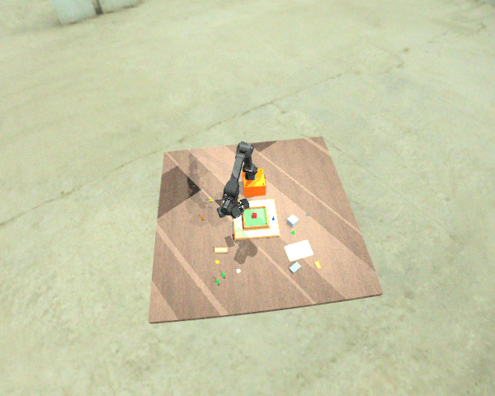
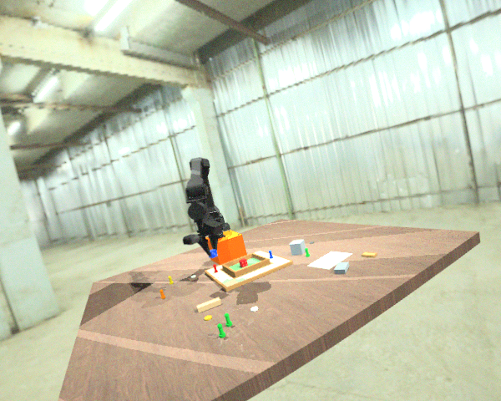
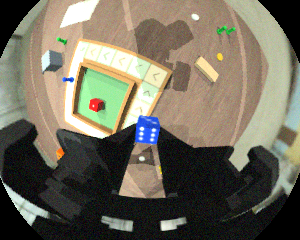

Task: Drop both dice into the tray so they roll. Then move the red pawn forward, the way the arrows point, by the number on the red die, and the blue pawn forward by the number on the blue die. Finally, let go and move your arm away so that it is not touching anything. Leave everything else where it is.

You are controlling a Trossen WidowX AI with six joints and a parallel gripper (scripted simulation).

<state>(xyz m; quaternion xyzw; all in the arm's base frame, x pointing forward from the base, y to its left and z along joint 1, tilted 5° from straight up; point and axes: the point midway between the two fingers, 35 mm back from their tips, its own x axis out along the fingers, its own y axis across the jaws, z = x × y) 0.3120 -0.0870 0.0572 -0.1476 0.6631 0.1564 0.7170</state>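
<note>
Right now the red pawn is 100 mm behind my gripper tip, 90 mm below it and 10 mm to the left of it. The rest, counted from my gripper tip: blue pawn (240 mm to the left, 90 mm below, 40 mm behind); then orange pawn (220 mm to the right, 100 mm below, 40 mm behind); then wooden block (180 mm ahead, 110 mm below, 80 mm to the right).
</note>
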